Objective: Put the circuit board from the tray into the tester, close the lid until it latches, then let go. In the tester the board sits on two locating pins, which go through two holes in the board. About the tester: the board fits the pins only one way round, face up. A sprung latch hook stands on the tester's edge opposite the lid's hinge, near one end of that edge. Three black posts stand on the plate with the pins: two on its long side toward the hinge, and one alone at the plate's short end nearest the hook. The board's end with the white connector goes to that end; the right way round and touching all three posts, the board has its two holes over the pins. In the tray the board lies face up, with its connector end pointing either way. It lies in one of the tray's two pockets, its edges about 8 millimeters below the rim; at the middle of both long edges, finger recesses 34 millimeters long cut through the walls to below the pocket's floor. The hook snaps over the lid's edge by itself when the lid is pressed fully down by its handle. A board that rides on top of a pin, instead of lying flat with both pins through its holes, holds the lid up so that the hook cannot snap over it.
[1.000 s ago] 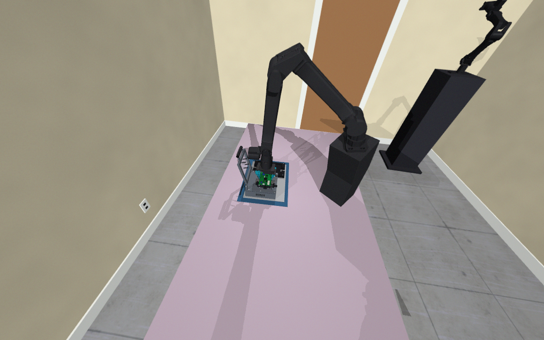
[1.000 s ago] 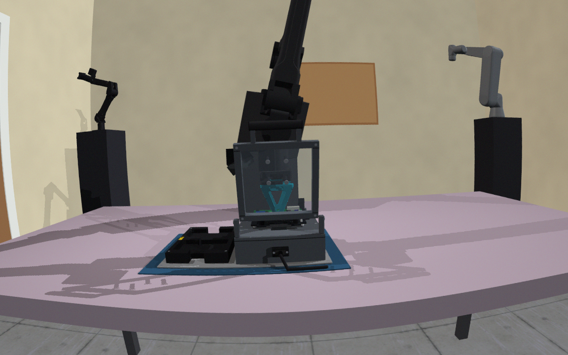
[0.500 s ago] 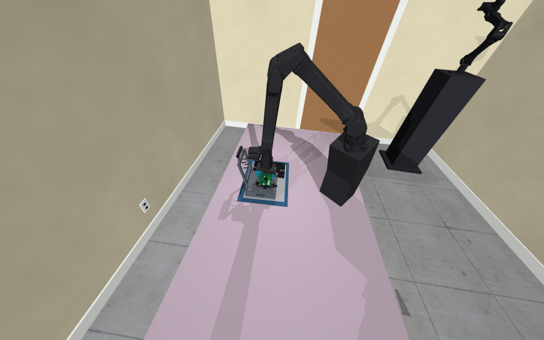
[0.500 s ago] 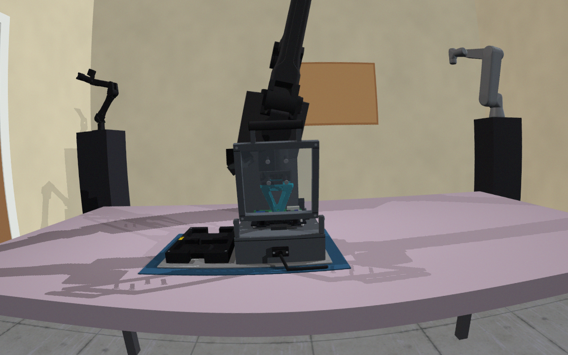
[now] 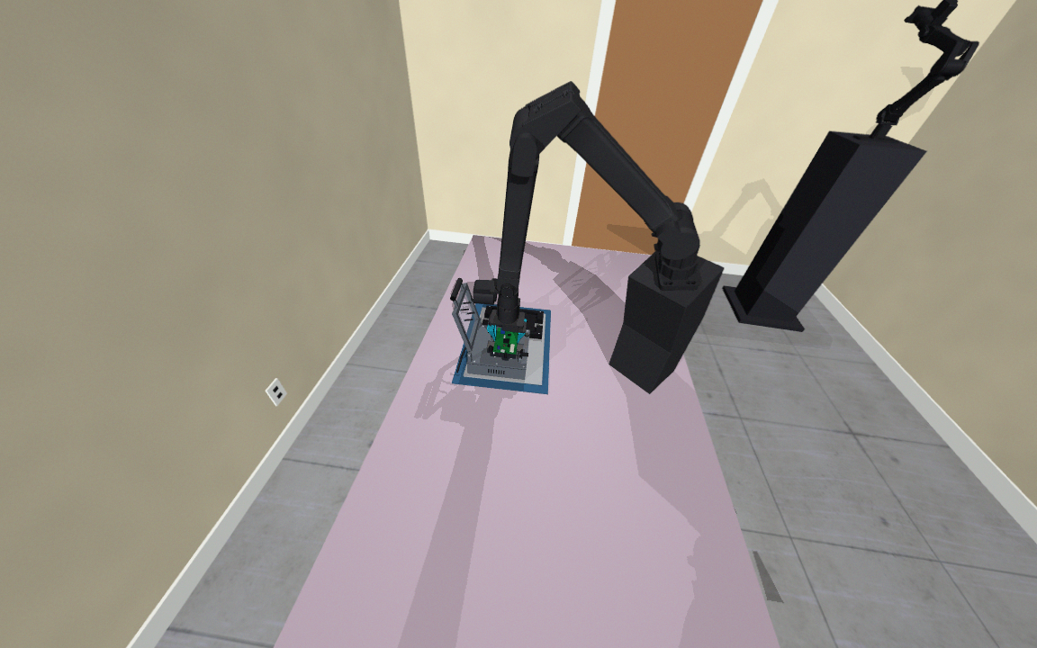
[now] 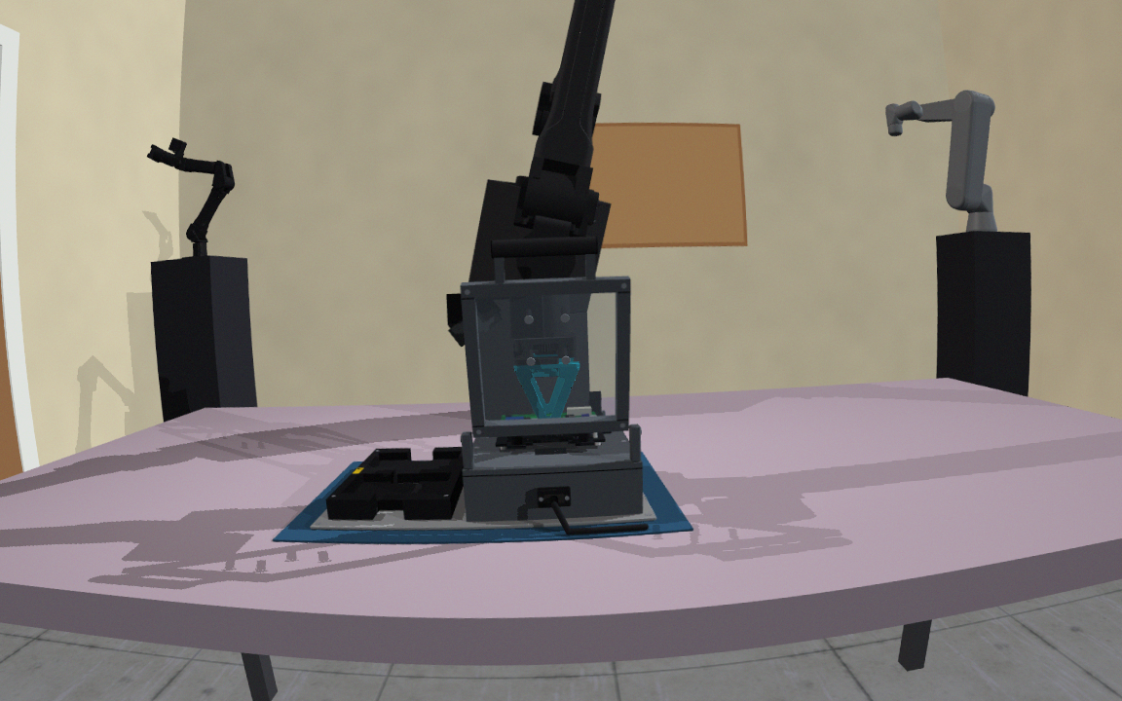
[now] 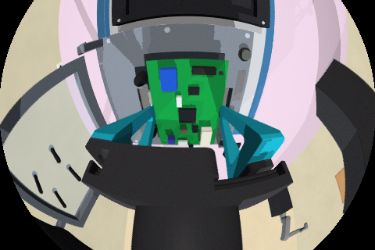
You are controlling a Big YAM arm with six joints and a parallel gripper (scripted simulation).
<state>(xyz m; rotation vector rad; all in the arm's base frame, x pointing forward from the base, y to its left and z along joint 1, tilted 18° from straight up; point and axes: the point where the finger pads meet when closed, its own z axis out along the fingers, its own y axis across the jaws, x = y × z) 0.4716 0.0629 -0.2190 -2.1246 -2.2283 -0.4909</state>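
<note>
Right now my hand is right at the green circuit board. Also, from my hand: pin plate: 10 mm ahead, 10 mm to the left, 20 mm below; then lid: 130 mm ahead, 10 mm to the left, 90 mm above.
</note>
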